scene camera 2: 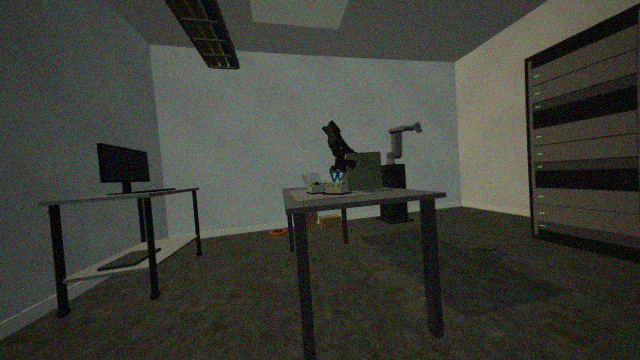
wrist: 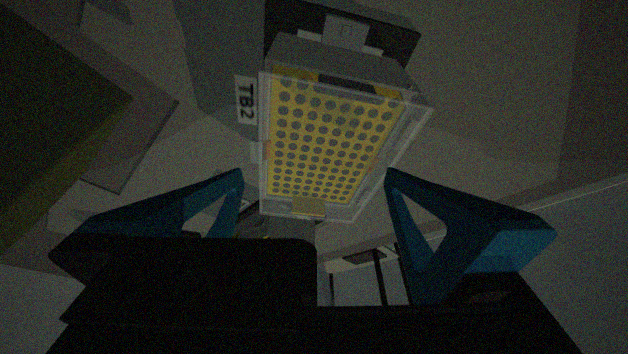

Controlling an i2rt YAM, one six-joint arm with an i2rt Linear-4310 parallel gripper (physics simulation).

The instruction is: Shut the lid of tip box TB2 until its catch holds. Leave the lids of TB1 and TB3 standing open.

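Note:
Tip box TB2 shows a yellow tip rack under its clear lid, which lies over the rack; I cannot tell whether it is fully down or its catch holds. The TB2 label is on the box's left side. My gripper is open, with its blue fingertips apart on either side of the lid's near part in the wrist view. In the scene view, small tip boxes stand below the gripper, and a clear lid stands open at the left. The TB1 and TB3 labels cannot be read.
A green block stands beside the boxes on the table. A second robot arm stands behind on a black pedestal. A desk with a monitor is at the left, and a server rack at the right.

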